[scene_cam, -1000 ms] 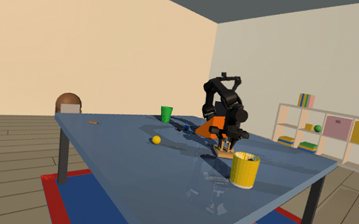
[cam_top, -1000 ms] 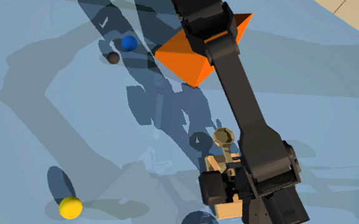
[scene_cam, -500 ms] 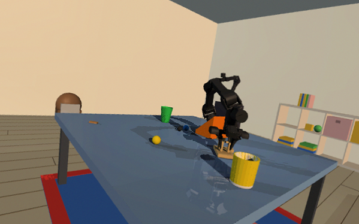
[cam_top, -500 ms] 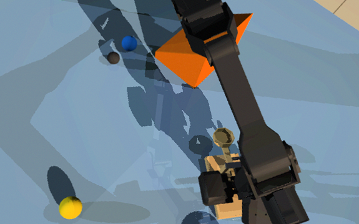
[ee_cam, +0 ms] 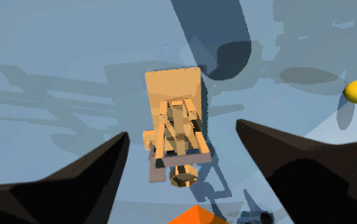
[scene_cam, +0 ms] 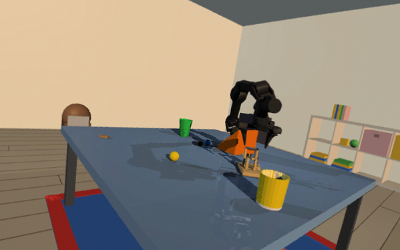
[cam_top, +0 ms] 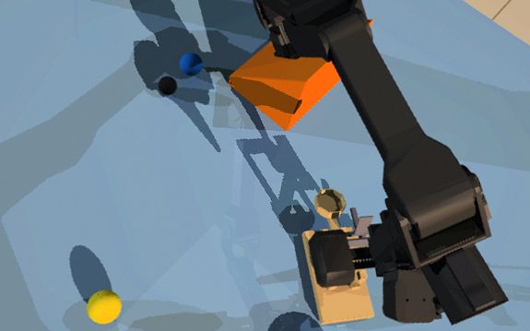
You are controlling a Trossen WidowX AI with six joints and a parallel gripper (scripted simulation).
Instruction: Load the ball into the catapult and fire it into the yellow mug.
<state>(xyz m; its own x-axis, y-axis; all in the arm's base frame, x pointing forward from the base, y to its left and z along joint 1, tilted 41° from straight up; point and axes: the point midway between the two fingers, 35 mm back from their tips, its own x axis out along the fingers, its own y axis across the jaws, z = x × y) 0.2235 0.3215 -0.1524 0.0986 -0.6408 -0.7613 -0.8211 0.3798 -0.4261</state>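
Now: the dark ball 3 cm behind my gripper tip, 45 cm to the right of it and 11 cm below it. From my gripper tip the other things lie so: yellow mug: 15 cm ahead, 23 cm to the left, 10 cm below; wooden catapult: 6 cm behind, 5 cm to the right, 7 cm below; yellow ball: 27 cm ahead, 21 cm to the right, 10 cm below.
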